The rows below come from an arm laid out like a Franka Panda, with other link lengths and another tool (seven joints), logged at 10 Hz.
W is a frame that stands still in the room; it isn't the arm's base.
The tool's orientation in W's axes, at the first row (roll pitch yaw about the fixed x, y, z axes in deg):
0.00, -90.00, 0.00
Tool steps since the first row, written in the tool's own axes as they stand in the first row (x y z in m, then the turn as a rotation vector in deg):
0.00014, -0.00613, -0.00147, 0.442, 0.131, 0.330
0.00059, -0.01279, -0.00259, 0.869, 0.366, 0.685
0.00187, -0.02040, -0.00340, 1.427, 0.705, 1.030
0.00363, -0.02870, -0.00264, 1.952, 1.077, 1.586
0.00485, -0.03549, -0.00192, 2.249, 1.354, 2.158
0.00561, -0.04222, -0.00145, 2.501, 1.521, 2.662
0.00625, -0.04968, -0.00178, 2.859, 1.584, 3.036
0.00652, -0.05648, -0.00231, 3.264, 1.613, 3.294
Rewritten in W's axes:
0.00147, -0.00613, 0.00014, -0.330, 0.131, 0.442
0.00259, -0.01279, 0.00059, -0.685, 0.366, 0.869
0.00340, -0.02040, 0.00187, -1.030, 0.705, 1.427
0.00264, -0.02870, 0.00363, -1.586, 1.077, 1.952
0.00192, -0.03549, 0.00485, -2.158, 1.354, 2.249
0.00145, -0.04222, 0.00561, -2.662, 1.521, 2.501
0.00178, -0.04968, 0.00625, -3.036, 1.584, 2.859
0.00231, -0.05648, 0.00652, -3.294, 1.613, 3.264

